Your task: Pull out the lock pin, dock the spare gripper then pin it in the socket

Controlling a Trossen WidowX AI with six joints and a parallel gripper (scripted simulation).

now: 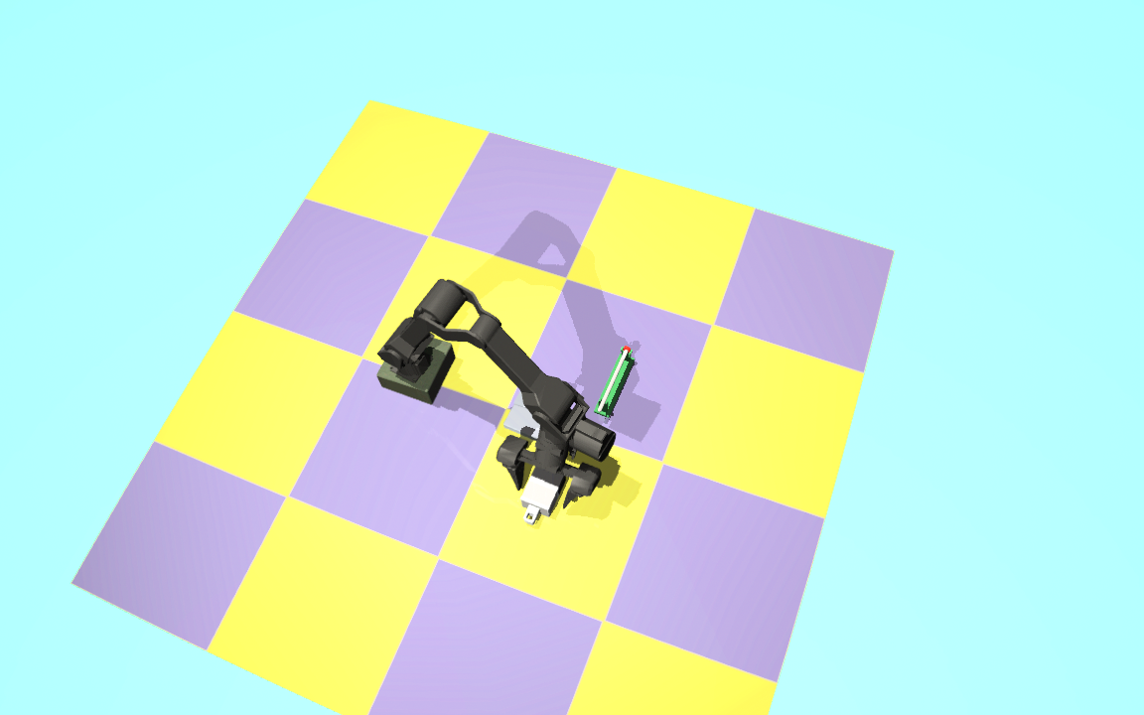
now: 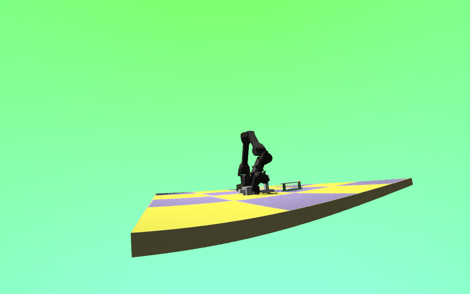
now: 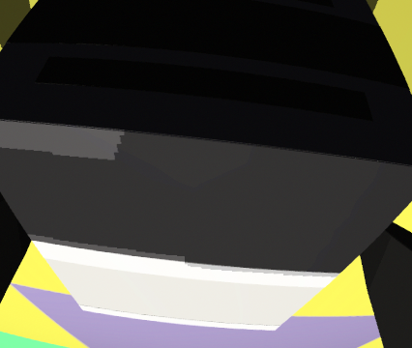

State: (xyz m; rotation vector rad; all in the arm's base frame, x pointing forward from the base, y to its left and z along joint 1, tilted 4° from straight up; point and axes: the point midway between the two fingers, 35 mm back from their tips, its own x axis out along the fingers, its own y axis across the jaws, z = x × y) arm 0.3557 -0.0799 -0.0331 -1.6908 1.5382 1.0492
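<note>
Right now the spare gripper is right at my gripper tip. From my gripper tip the other things lie so: green cradle: 28 cm to the left; then socket: 14 cm to the left, 9 cm behind, 3 cm above.
</note>
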